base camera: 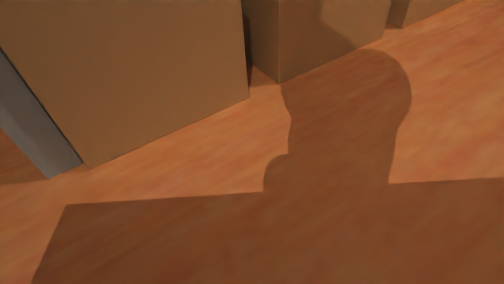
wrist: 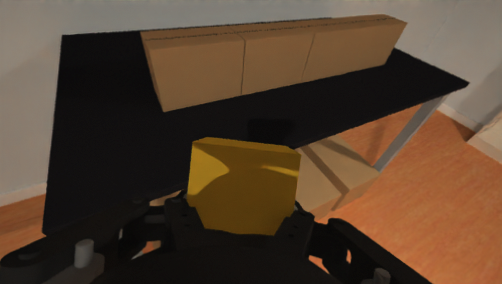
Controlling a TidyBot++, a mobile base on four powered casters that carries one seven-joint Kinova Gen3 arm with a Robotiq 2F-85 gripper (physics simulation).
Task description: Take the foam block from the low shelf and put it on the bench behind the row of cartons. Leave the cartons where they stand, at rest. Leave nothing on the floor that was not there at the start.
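Frame: origin at the arm's base, x ahead, y left, z up, level; millimetres.
Seen in the pictures: gripper, fingertip midpoint: (wrist: 240, 200).
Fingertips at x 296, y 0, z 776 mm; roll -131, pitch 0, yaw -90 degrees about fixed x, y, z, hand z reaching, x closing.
Note:
Offsets run from my fingertips to a thing's top centre. Level surfaces: height alone.
The yellow foam block {dz +64, dx -16, dy +0 mm} (wrist: 244, 187) is held between the fingers of my gripper (wrist: 240, 200) in the wrist view. The gripper is shut on it, and the block appears above the front part of the black bench top {dz -258 mm} (wrist: 100, 135). A row of three brown cartons {dz -78, dx +521, dy +167 mm} (wrist: 197, 72) {dz -78, dx +651, dy -49 mm} (wrist: 275, 62) {dz -78, dx +781, dy -265 mm} (wrist: 350, 52) stands upright and side by side on the bench, farther back than the block. The bench surface behind the row is mostly hidden by the cartons. A stretch of bench top shows to the left of the row.
Brown boxes (wrist: 350, 172) (base camera: 150, 75) (base camera: 320, 40) stand on the floor under the bench. A grey bench leg (wrist: 407, 135) (base camera: 37, 120) stands beside them. A wall (wrist: 30, 100) is behind the bench. A pale piece of furniture (wrist: 492, 140) is at the far right.

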